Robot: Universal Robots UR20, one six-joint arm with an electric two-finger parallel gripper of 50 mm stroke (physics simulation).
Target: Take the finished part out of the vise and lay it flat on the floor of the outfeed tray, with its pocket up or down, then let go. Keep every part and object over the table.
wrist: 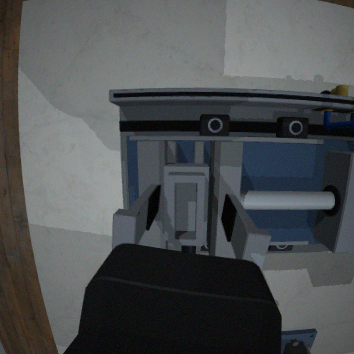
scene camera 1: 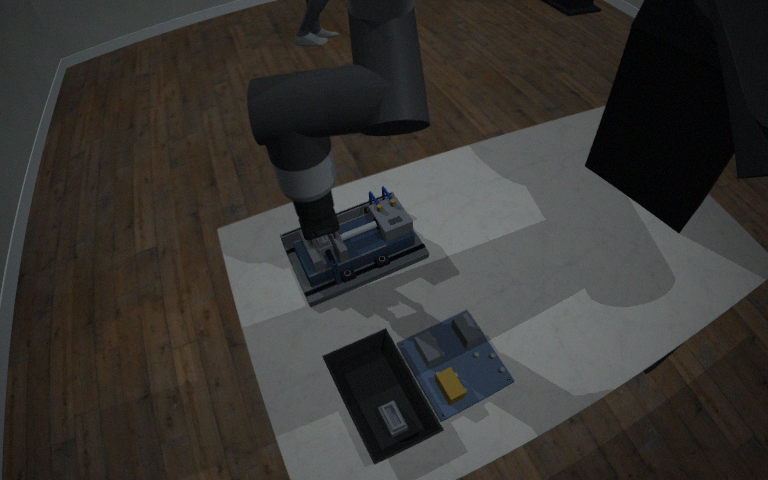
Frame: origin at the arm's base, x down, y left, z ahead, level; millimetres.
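Where they show: gripper, between the fingertips: (wrist: 190, 202) (scene camera 1: 322, 238).
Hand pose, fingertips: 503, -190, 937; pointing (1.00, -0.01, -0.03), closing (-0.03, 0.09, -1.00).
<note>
Things, the pixels of their top centre, and the offset from my fingertips, as dx, dy, dz. "*": a spot on its surface instead.
- finished part, centre of its top: (wrist: 185, 211) (scene camera 1: 319, 234) -18, +1, +4
- grey vise, centre of its top: (wrist: 279, 201) (scene camera 1: 350, 225) -2, -3, -69
- outfeed tray, a spot on its surface: (scene camera 1: 345, 390) * +66, +317, +83
- similar pocketed part, centre of its top: (scene camera 1: 392, 415) +50, +406, +24
- blue plate, centre of its top: (scene camera 1: 455, 362) +89, +350, -142
- yellow block, centre of its top: (scene camera 1: 450, 383) +53, +396, -103
- white rod, centre of its top: (wrist: 288, 202) (scene camera 1: 357, 228) +11, +1, -83
The finished part (wrist: 170, 210), a light grey block with a rectangular pocket facing up, sits between the two jaws of the blue and grey vise (scene camera 1: 390, 226) (wrist: 280, 172). My gripper (scene camera 1: 323, 243) (wrist: 190, 202) is open and low over the vise, with one finger on each side of the part; no finger contact with the part can be made out. In the scene view the gripper largely hides the part. The outfeed tray (scene camera 1: 345, 390), a dark open box, stands nearer the scene camera. A similar pocketed part (scene camera 1: 393, 418) lies in it, pocket up.
A blue plate (scene camera 1: 481, 379) beside the tray carries a yellow block (scene camera 1: 450, 384), two grey blocks (scene camera 1: 429, 348) (scene camera 1: 467, 329) and small pegs. Blue hoses (scene camera 1: 385, 193) rise at the vise's far end. A white rod (wrist: 290, 200) runs to the movable jaw. The table edge lies beyond the vise.
</note>
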